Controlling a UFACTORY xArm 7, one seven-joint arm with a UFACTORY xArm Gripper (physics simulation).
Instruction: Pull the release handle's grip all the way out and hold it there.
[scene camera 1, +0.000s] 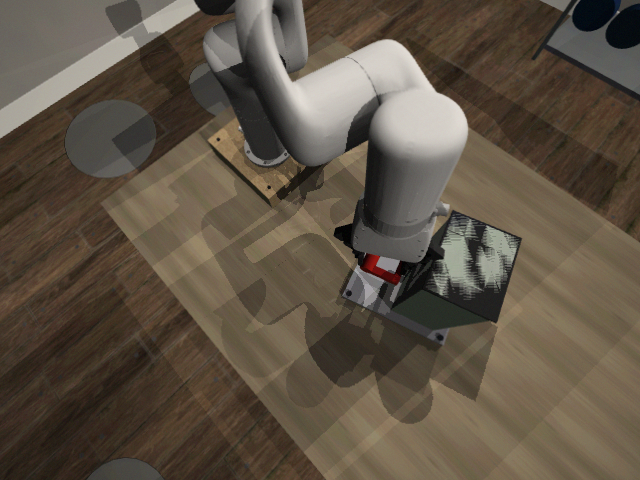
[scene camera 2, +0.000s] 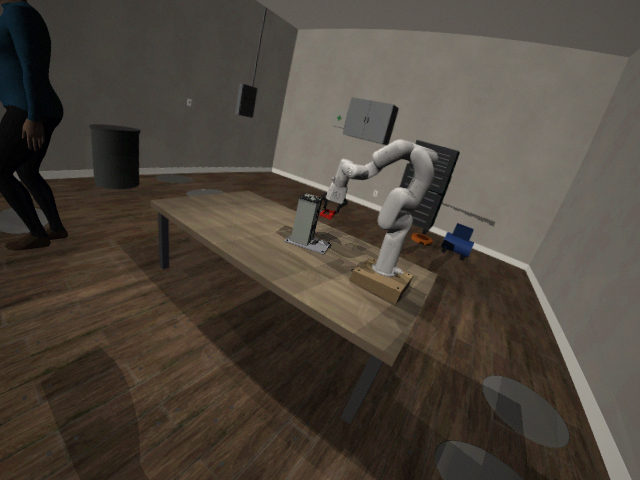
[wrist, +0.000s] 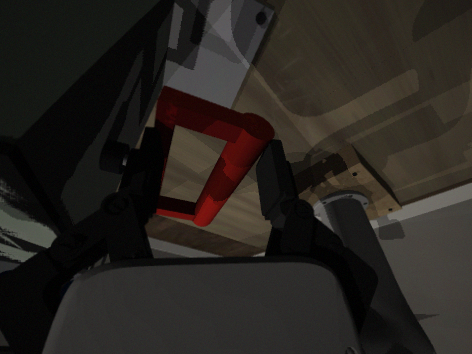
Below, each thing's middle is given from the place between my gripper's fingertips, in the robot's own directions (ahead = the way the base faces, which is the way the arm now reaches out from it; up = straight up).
My gripper is now 210 mm above the grey base plate (scene camera 1: 367, 290), 70 mm short of it and 50 mm to the right of it.
